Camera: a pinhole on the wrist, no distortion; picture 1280 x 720 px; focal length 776.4 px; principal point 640.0 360.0 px. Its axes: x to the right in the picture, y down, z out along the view. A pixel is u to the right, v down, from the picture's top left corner.
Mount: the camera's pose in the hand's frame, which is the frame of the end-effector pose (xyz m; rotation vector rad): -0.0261 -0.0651 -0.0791 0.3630 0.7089 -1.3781
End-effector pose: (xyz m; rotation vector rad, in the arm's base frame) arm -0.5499 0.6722 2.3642 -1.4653 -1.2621 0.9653
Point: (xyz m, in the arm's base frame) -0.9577 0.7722 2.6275
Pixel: 569.1 267.2
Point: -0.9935 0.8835 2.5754
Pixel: 481.0 409.6
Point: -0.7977 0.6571 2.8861
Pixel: 1096.8 111.7
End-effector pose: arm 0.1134 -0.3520 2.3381 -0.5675 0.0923 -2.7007
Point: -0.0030 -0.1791 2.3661
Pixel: 1002.6 529.9
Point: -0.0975 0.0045 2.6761
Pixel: 790.6 464.9
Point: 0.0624 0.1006 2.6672
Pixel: 758.6 194.3
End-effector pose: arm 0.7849 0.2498 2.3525 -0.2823 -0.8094 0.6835
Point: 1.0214 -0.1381 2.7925
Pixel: 1063.9 361.4
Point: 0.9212 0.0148 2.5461
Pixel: 1032.9 302.2
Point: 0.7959 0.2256 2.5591
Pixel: 335.8 651.8
